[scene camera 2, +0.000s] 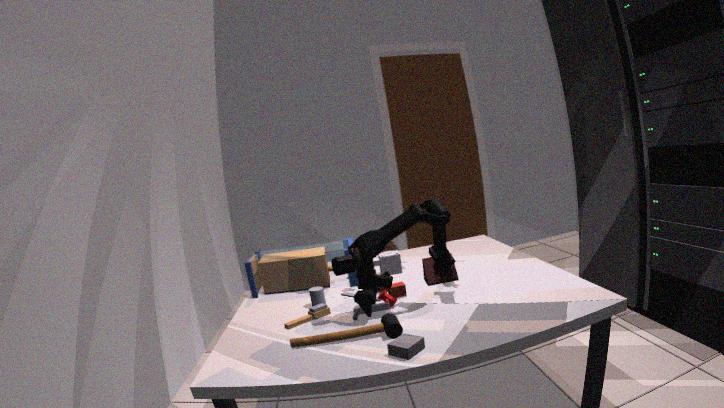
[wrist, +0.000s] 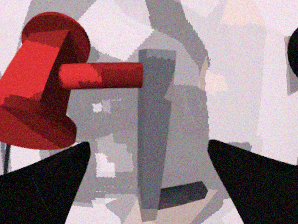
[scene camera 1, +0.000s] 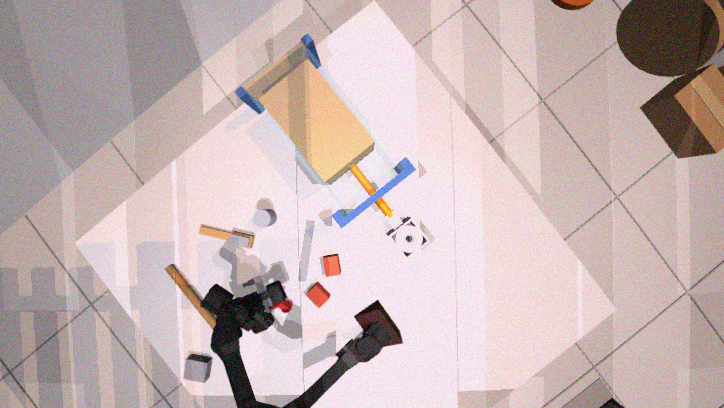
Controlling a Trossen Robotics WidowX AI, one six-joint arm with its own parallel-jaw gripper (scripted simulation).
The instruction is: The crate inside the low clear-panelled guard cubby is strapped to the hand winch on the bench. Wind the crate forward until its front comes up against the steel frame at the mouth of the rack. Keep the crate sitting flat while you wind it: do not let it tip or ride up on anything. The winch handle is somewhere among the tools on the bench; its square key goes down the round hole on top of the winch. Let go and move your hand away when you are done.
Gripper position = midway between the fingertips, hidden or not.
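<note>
A hammer is visible at (scene camera 2: 389,323) and at (scene camera 1: 177,277). Also visible: a grey winch (scene camera 1: 418,240) and a red knob (wrist: 51,62). My gripper appears at (scene camera 1: 263,293), (scene camera 2: 371,311) and (wrist: 150,147).
</note>
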